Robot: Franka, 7 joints.
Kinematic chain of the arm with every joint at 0, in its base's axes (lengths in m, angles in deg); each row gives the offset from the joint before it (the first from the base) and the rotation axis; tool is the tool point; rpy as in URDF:
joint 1: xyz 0 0 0.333 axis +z
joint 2: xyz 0 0 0 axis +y
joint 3: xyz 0 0 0.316 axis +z
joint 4: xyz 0.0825 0 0 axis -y
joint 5: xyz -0.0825 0 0.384 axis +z
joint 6: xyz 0 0 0 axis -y
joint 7: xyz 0.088 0 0 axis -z
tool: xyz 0 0 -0.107 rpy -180 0 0
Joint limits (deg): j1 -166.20..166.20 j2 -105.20..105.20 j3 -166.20..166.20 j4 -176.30..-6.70 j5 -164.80..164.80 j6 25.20..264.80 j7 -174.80..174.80
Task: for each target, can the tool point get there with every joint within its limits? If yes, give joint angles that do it. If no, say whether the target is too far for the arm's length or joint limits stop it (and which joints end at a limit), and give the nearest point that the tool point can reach.
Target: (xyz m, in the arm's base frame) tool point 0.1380 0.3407 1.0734
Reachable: yes | joints -73.38 -45.97 25.24 -51.79 121.22 106.81 -65.87
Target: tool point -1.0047 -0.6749 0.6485
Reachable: no: too far | nearest point -0.6891 -0.4629 0.5494 | short by 0.393 m
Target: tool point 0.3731 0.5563 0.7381
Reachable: yes | joints 32.11 54.83 59.24 -38.56 112.55 69.03 -123.43
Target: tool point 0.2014 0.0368 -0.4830
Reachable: no: joint limits stop it (at a limit: joint 2) | nearest point 0.2163 0.0395 -0.3570 | short by 0.127 m
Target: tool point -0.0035 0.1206 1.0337
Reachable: yes | joints 137.89 -12.27 -42.88 -19.51 42.20 48.69 36.74
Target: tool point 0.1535 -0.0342 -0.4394
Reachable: no: joint limits stop it (at a limit: joint 2) | nearest point 0.1716 -0.0382 -0.3498 | short by 0.092 m
